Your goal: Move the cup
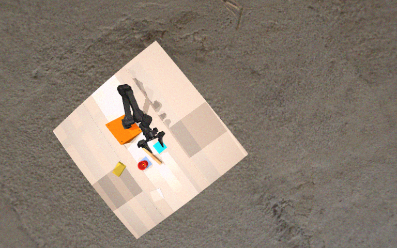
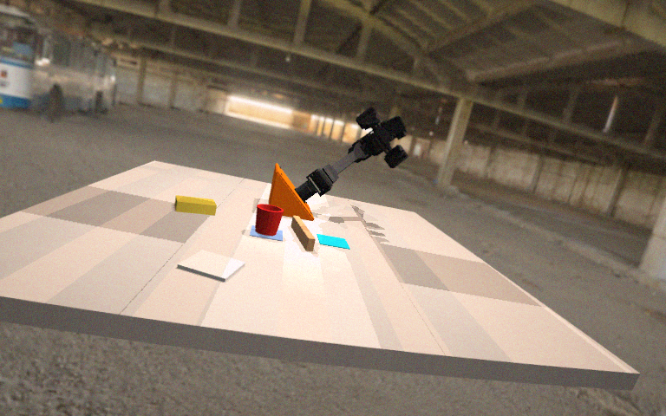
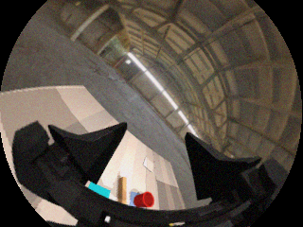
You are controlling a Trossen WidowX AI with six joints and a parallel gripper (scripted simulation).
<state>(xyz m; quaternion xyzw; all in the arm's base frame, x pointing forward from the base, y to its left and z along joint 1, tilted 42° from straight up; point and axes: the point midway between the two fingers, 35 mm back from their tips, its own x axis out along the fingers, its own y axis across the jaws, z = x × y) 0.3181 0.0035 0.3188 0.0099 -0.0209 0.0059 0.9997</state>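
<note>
Right now my gripper tip is 30 cm above the red cup, 27 cm to the left of it and 4 cm short of it. The rest, counted from my gripper tip: light blue pad: 35 cm below, 27 cm to the right, 4 cm ahead; flat white tile: 34 cm below, 34 cm ahead, 33 cm to the right; wooden block: 33 cm below, 17 cm to the right, 1 cm ahead.
</note>
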